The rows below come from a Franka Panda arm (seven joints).
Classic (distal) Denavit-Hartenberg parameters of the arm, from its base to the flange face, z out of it. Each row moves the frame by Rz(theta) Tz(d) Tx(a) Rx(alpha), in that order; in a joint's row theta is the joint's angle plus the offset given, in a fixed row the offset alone. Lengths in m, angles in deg.
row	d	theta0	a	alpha
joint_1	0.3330	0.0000	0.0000	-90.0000
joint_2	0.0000	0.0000	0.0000	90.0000
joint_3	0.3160	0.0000	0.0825	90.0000
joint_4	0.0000	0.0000	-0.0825	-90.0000
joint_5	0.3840	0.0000	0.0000	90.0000
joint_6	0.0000	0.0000	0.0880	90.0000
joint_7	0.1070	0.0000	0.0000	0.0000
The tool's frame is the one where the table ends.
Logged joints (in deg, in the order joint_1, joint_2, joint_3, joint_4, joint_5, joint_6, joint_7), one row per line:
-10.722, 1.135, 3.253, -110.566, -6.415, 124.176, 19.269
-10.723, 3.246, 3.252, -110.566, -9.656, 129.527, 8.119
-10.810, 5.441, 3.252, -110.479, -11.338, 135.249, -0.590
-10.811, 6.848, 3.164, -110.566, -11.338, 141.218, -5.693
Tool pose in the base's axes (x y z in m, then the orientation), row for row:
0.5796, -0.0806, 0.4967, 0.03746, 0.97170, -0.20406, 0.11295
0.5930, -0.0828, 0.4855, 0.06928, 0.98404, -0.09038, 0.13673
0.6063, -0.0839, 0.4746, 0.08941, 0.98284, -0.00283, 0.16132
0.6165, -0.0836, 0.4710, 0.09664, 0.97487, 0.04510, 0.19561
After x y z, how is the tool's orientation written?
As a quaternion, w x y z.
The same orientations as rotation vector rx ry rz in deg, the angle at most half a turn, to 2 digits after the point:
170.85, -35.88, 19.86
169.72, -15.59, 23.58
167.50, -0.48, 27.49
165.44, 7.65, 33.20

